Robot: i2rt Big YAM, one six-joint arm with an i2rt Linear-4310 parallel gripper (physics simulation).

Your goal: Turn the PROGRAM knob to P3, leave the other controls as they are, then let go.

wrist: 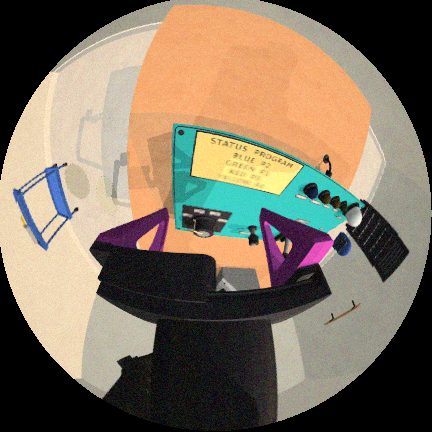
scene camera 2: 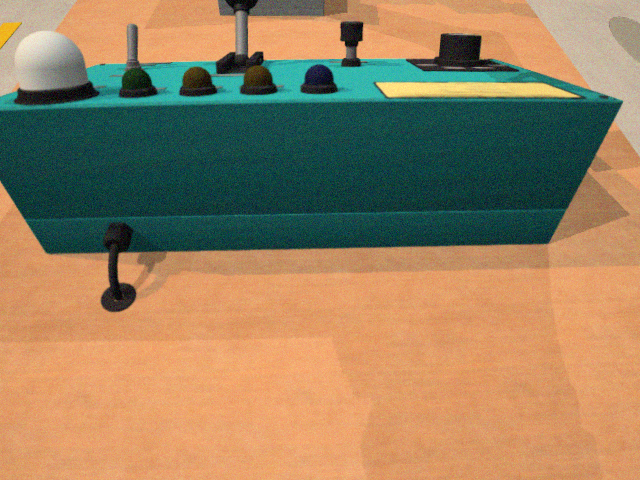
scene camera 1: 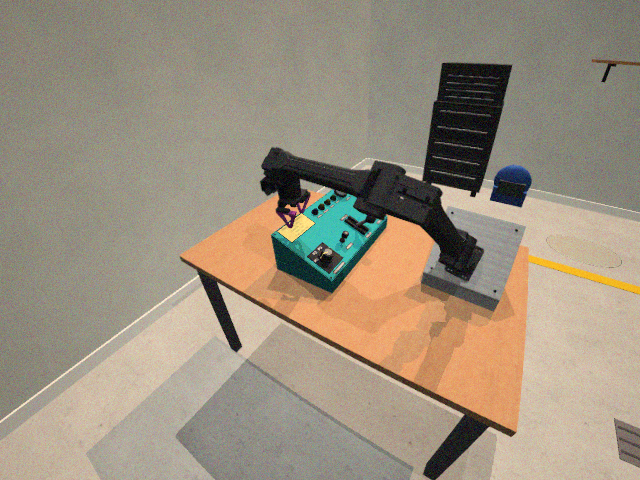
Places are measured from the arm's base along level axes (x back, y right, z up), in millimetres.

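Pixels of known places: gripper, fingertip midpoint: [wrist: 213, 212] [scene camera 1: 296, 220]; arm's base, link origin: [scene camera 1: 464, 260].
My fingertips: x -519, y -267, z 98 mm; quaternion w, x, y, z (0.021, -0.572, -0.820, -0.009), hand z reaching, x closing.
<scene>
Ahead of a thing's pixels: the offset from my fingertips to its top centre. "spot": to the spot under its first point.
The PROGRAM knob @(dy +24, dx +118, dz -90 mm) [scene camera 1: 326, 255] [scene camera 2: 459, 49] [wrist: 205, 225] is a round black knob on a dark label plate at one end of the teal console [scene camera 1: 323, 228] [scene camera 2: 310, 155] [wrist: 215, 193]. A pale pointer mark shows on it in the wrist view, but the position labels are too blurred to read and I cannot tell which one it faces. My gripper [scene camera 1: 296, 219] [wrist: 213, 212] has purple fingers, is open and empty, and hangs above the console near the yellow status card @(dy +37, dx -43, dz -52 mm) [scene camera 1: 296, 227] [scene camera 2: 475, 89] [wrist: 245, 162], apart from the knob. It does not show in scene camera 2.
A small black-capped toggle @(dy +143, dx +100, dz -83 mm) [scene camera 2: 351, 41] [wrist: 253, 235] stands beside the knob. Farther along are a larger lever @(dy +265, dx +106, dz -76 mm) [scene camera 2: 241, 33], a thin grey lever @(dy +382, dx +78, dz -89 mm) [scene camera 2: 132, 46], several domed lamps and a white dome @(spot: dy +357, dx -99, dz -30 mm) [scene camera 2: 50, 64] [wrist: 354, 216]. A cable @(spot: dy +332, dx -164, dz -189 mm) [scene camera 2: 113, 268] leaves the console's back.
</scene>
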